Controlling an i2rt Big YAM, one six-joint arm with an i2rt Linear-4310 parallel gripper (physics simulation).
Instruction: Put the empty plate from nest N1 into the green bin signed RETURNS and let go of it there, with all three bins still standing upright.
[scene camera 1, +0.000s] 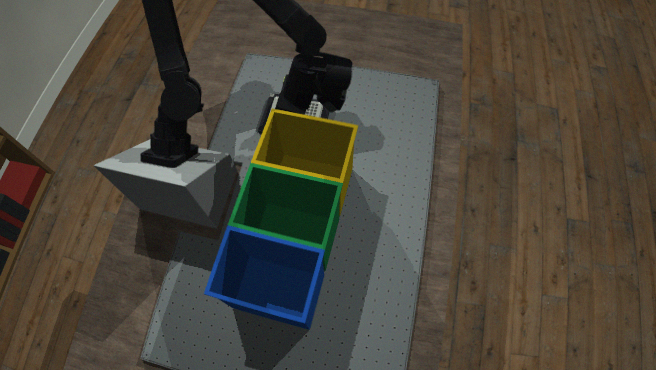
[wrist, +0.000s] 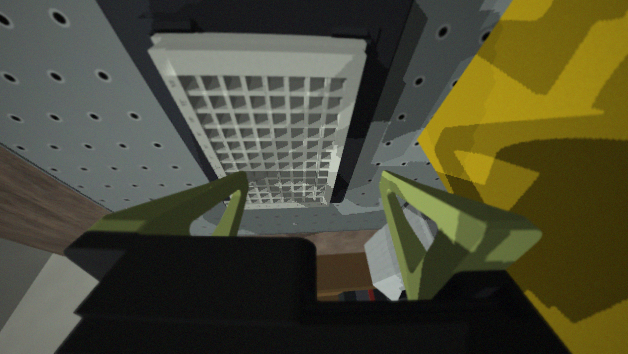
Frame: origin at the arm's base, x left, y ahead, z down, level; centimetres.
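Where they show: gripper, fingertip midpoint: (wrist: 314, 177); arm's base, origin of the base link: (scene camera 1: 170, 156).
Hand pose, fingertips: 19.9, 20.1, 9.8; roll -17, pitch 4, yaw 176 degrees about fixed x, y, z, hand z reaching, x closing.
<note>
Each offset is from my fingertips to the centre of the thing, as dx, dy, dz. Level surfaces: height alone.
A white gridded plate @[+2.5, +1.5, +0.9] (scene camera 1: 315, 108) (wrist: 270, 120) lies in a dark nest @[+2.4, +1.5, +2.1] (wrist: 280, 17) on the grey perforated board; a small part of it shows in the scene view behind the yellow bin. My gripper (wrist: 314, 177) is open and empty, its green fingertips apart over the near end of the plate in the wrist view. In the scene view the fingers are hidden by the arm and the yellow bin. The green bin @[-27.8, +8.6, -6.2] (scene camera 1: 287, 210) stands upright between the yellow bin @[-14.8, +9.3, -6.2] (scene camera 1: 312, 145) (wrist: 550, 115) and the blue bin @[-40.8, +7.9, -6.2] (scene camera 1: 265, 275), which also stand upright. No RETURNS sign or N1 label is readable.
The yellow bin's wall rises close to the right finger in the wrist view. The grey perforated board @[dz +2.8] (scene camera 1: 400, 150) (wrist: 45, 100) carries the bins. The arm's pale wedge-shaped base (scene camera 1: 165, 195) stands left of the bins. A bookshelf (scene camera 1: 45, 187) stands at the far left.
</note>
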